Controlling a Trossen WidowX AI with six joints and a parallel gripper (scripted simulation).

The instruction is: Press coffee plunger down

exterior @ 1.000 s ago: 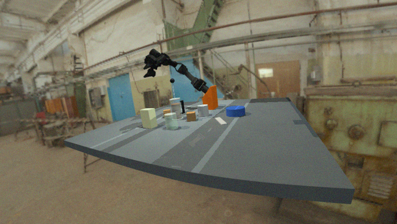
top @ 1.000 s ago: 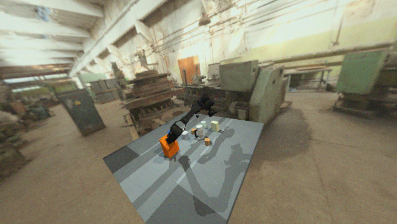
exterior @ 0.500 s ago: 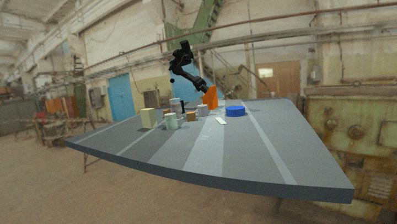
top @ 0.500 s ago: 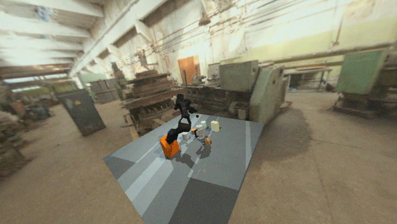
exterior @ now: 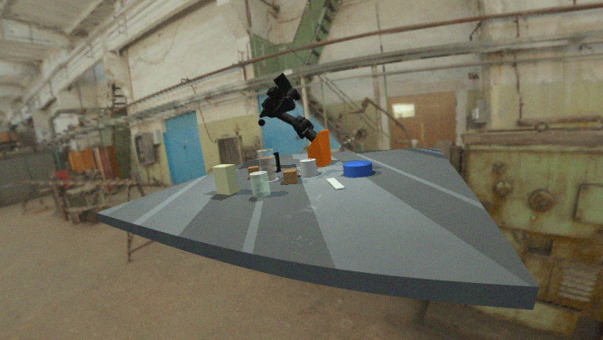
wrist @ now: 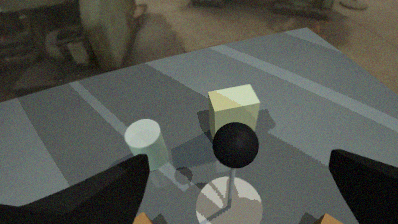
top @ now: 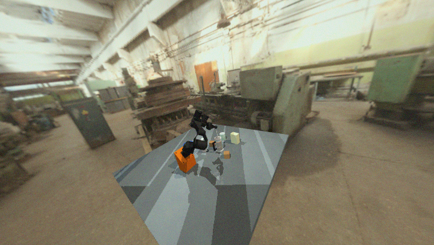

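Now: gripper tip 1 cm short of the coffee press, 1 cm to the left of it and 16 cm above it. The rest, counted from my gripper tip: pale yellow block: 20 cm ahead, 10 cm to the right, 23 cm below; grey cylinder: 7 cm behind, 14 cm to the left, 25 cm below; pale green cylinder: 21 cm ahead, 7 cm to the left, 24 cm below.
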